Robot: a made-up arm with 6 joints.
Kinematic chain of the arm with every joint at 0, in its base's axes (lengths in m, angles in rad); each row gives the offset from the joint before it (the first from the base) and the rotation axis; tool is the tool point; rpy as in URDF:
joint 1: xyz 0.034 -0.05 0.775 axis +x
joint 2: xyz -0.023 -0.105 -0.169 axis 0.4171 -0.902 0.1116
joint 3: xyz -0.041 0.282 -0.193 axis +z
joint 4: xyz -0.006 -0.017 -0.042 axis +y
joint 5: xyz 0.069 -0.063 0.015 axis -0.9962 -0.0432 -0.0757
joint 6: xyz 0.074 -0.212 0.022 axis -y
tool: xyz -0.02 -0.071 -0.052 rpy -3.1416 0 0
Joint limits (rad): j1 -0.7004..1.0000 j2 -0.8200..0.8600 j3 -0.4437..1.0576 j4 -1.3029..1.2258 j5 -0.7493..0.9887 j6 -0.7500..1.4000
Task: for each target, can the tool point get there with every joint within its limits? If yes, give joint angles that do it. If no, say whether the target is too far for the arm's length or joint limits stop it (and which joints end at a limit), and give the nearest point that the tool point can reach.
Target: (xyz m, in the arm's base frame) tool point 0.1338 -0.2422 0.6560
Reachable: yes | joints -0.4836 0.3740 0.1412 -0.0113 0.6851 0.0932
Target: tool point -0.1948 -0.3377 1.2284
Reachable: no: joint limits stop it (at a limit: joint 1, joint 2, joint 3, joint 6) | nearest point -0.1189 -0.2578 0.8051 | short by 0.437 m
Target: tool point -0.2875 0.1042 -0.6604
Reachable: no: too far | nearest point -0.1236 0.0301 0.0292 | short by 0.713 m
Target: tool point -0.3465 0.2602 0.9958
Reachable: no: joint limits stop it (at a limit: joint 1, joint 2, joint 3, joint 4, joint 5, joint 6) | nearest point -0.3223 0.0575 0.8160 | short by 0.272 m
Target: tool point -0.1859 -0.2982 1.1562
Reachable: no: joint limits stop it (at a limit: joint 1, joint 2, joint 3, joint 6) | nearest point -0.1256 -0.2381 0.8074 | short by 0.359 m
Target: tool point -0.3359 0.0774 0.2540
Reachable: yes | joints 0.6750 -0.6727 -0.2199 0.8220 -0.5498 1.1988
